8 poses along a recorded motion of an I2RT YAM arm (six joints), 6.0 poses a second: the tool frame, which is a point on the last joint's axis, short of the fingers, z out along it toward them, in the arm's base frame.
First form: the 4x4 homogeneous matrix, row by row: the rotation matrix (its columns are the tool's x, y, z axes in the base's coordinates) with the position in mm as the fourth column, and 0 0 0 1 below. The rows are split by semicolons.
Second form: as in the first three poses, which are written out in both.
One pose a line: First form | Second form
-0.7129, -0.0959, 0.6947, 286.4; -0.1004, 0.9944, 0.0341, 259.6; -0.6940, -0.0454, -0.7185, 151.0; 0, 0, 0, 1 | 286.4, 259.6, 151.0, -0.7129, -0.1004, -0.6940, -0.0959, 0.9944, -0.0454
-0.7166, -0.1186, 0.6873, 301.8; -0.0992, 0.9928, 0.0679, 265.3; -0.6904, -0.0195, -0.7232, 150.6; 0, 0, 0, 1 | 301.8, 265.3, 150.6, -0.7166, -0.0992, -0.6904, -0.1186, 0.9928, -0.0195
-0.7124, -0.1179, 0.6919, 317.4; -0.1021, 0.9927, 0.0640, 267.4; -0.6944, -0.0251, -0.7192, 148.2; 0, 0, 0, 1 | 317.4, 267.4, 148.2, -0.7124, -0.1021, -0.6944, -0.1179, 0.9927, -0.0251
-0.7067, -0.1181, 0.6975, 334.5; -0.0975, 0.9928, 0.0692, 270.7; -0.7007, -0.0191, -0.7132, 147.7; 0, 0, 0, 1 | 334.5, 270.7, 147.7, -0.7067, -0.0975, -0.7007, -0.1181, 0.9928, -0.0191
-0.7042, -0.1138, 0.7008, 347.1; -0.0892, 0.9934, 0.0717, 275.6; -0.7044, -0.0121, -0.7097, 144.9; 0, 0, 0, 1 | 347.1, 275.6, 144.9, -0.7042, -0.0892, -0.7044, -0.1138, 0.9934, -0.0121
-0.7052, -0.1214, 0.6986, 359.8; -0.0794, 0.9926, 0.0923, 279.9; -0.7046, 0.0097, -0.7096, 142.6; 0, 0, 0, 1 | 359.8, 279.9, 142.6, -0.7052, -0.0794, -0.7046, -0.1214, 0.9926, 0.0097
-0.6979, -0.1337, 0.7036, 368.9; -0.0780, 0.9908, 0.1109, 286.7; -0.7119, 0.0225, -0.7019, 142.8; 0, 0, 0, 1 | 368.9, 286.7, 142.8, -0.6979, -0.0780, -0.7119, -0.1337, 0.9908, 0.0225
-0.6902, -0.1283, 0.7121, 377.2; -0.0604, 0.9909, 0.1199, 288.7; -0.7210, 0.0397, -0.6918, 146.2; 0, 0, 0, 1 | 377.2, 288.7, 146.2, -0.6902, -0.0604, -0.7210, -0.1283, 0.9909, 0.0397
